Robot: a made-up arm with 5 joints.
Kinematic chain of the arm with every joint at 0, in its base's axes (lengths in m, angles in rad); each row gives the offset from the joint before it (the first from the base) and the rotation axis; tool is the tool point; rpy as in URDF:
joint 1: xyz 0 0 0.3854 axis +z
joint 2: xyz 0 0 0 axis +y
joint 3: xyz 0.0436 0 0.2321 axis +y
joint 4: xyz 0.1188 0 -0.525 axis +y
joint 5: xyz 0.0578 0 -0.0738 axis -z
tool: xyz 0 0 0 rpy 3.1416 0 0
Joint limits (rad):
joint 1: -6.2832..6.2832
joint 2: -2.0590..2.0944
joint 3: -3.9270..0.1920
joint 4: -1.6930..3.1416
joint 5: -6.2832..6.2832
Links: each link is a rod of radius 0.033 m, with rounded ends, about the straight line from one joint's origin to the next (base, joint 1, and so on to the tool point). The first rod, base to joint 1, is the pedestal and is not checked.
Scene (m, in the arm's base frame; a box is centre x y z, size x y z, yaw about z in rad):
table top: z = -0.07
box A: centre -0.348 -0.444 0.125 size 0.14 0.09 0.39 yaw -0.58
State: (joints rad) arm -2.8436 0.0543 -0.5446 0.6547 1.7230
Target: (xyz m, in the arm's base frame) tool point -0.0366 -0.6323 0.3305
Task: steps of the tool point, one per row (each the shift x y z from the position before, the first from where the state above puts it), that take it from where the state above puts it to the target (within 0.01 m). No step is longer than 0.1 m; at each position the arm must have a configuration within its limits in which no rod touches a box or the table.
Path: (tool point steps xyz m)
1: 0.0420 -0.0828 -0.0009
2: 0.0581 -0.0706 0.0005
3: 0.0711 -0.0551 0.0016
4: 0.0799 -0.0372 0.0028
5: 0.0842 -0.0178 0.0036
6: 0.0837 0.0016 0.0044
7: -0.0034 -0.0484 0.0243
8: -0.0036 -0.0454 0.0279
9: -0.0038 -0.0419 0.0312
10: -0.0038 -0.0381 0.0341
11: -0.0039 -0.0340 0.0367
12: -0.0040 -0.0296 0.0390

